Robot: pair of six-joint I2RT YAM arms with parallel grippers.
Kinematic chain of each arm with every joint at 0, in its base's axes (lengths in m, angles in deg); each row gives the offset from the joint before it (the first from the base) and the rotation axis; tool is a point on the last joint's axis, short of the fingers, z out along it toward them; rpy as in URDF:
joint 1: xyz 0 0 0.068 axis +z
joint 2: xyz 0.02 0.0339 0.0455 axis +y
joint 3: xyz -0.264 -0.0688 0 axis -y
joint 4: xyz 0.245 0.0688 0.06 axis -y
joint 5: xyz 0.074 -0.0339 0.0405 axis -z
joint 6: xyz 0.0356 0 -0.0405 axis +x
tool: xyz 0 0 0 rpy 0 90 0
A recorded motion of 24 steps. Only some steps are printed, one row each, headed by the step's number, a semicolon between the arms.
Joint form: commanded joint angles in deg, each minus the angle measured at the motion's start. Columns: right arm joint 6, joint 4, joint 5, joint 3, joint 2, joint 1; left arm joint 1, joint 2, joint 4, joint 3, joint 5, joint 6.
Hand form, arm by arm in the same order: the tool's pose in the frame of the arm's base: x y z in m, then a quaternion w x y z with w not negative. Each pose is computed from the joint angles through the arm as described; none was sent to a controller.
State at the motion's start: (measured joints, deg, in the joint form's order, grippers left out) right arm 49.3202 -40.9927 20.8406 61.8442 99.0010 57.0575; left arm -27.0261 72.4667 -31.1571 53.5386 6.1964 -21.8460
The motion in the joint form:
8: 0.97 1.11 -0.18 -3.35 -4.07 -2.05; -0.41 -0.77 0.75 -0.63 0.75 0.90
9: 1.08 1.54 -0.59 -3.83 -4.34 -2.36; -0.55 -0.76 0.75 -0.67 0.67 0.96
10: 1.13 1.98 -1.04 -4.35 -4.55 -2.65; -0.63 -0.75 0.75 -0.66 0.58 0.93
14: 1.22 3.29 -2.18 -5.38 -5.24 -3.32; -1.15 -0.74 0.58 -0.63 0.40 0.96
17: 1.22 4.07 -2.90 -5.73 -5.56 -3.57; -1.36 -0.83 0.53 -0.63 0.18 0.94
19: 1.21 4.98 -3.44 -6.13 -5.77 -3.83; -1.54 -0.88 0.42 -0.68 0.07 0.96
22: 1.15 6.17 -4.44 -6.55 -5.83 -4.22; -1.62 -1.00 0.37 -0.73 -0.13 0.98
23: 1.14 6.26 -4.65 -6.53 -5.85 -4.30; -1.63 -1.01 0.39 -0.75 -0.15 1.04
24: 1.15 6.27 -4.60 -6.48 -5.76 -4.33; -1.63 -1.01 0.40 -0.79 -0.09 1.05
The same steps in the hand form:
8: 0.1828 0.2392 0.1750 0.21262 -0.01886 0.97684 -0.01488; 0.2286 -0.1235 0.2593 0.29415 0.07404 0.93285 -0.19439
9: 0.1832 0.2374 0.1743 0.21098 -0.01538 0.97730 -0.01155; 0.2283 -0.1240 0.2590 0.29392 0.07542 0.93293 -0.19384
10: 0.1835 0.2356 0.1731 0.20862 -0.01277 0.97788 -0.00869; 0.2282 -0.1243 0.2590 0.29405 0.07555 0.93295 -0.19346
14: 0.1845 0.2323 0.1721 0.20596 -0.00614 0.97854 0.00304; 0.2270 -0.1262 0.2589 0.29273 0.07945 0.93316 -0.19291
17: 0.1851 0.2316 0.1724 0.20503 -0.00381 0.97868 0.01161; 0.2263 -0.1268 0.2592 0.29343 0.08035 0.93305 -0.19201
19: 0.1859 0.2310 0.1719 0.20518 -0.00136 0.97854 0.01897; 0.2256 -0.1273 0.2590 0.29273 0.08162 0.93331 -0.19125
22: 0.1874 0.2306 0.1708 0.20295 0.00123 0.97875 0.02927; 0.2251 -0.1272 0.2592 0.29349 0.08184 0.93331 -0.19000
23: 0.1878 0.2306 0.1710 0.20226 0.00172 0.97883 0.03114; 0.2250 -0.1273 0.2591 0.29372 0.08236 0.93324 -0.18975
24: 0.1881 0.2307 0.1708 0.20244 0.00209 0.97881 0.03062; 0.2250 -0.1273 0.2589 0.29330 0.08261 0.93329 -0.19007

